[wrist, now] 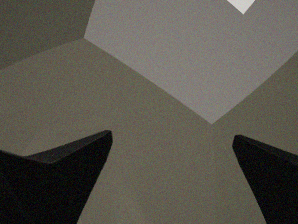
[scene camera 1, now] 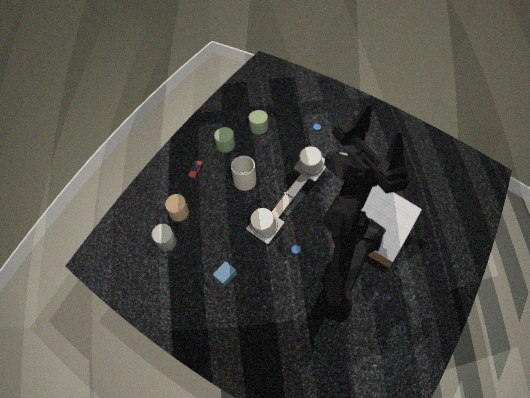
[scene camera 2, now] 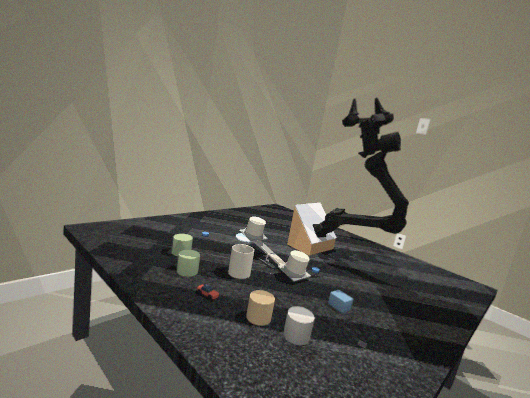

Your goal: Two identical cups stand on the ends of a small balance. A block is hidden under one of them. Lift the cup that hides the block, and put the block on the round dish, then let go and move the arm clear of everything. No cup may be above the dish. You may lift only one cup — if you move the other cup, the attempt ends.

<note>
The gripper is open, holding nothing. Also in view: a grey cylinder and an orange cylinder.
The gripper is seen too in the wrist view and in scene camera 2.
</note>
